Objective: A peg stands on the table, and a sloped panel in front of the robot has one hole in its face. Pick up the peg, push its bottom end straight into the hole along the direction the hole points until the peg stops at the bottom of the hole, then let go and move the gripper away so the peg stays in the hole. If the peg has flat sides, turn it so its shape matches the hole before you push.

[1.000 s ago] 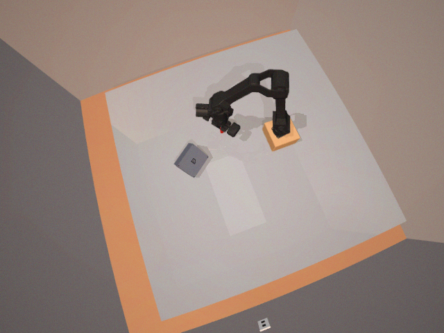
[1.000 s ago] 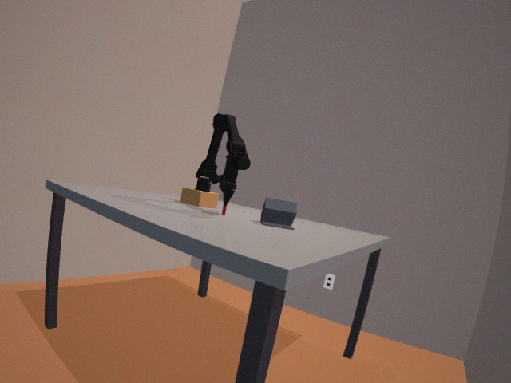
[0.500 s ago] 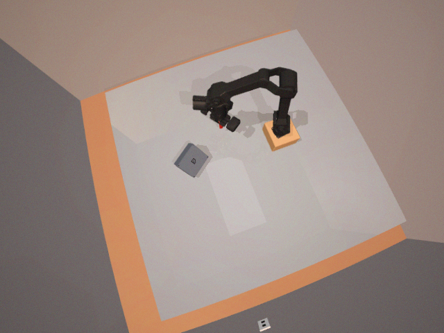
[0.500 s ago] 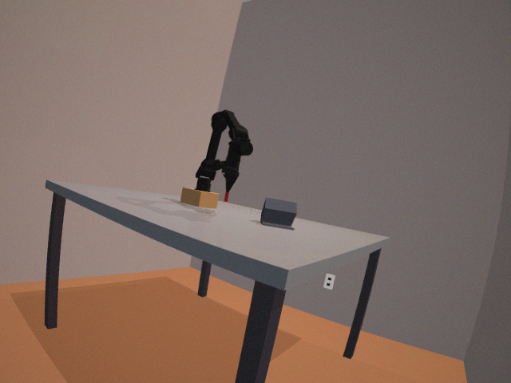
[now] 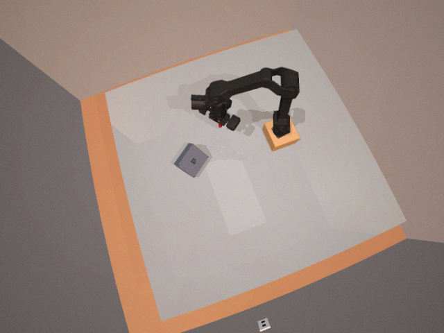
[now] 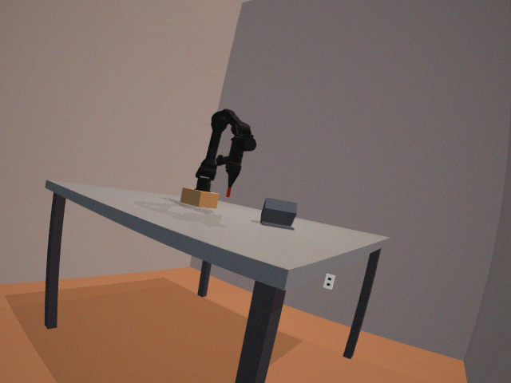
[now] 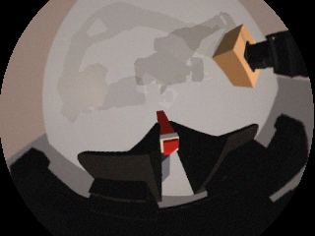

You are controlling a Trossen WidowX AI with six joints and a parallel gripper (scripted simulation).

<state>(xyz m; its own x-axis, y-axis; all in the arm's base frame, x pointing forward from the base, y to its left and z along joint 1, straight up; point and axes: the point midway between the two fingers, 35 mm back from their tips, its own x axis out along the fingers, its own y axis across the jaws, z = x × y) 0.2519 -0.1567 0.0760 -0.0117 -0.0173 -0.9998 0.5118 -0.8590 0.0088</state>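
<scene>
Now: the sloped panel 210 mm ahead of my gripper tip, 80 mm to the left of it and 70 mm below it. Also, from my gripper tip: red peg (20 mm above).
</scene>
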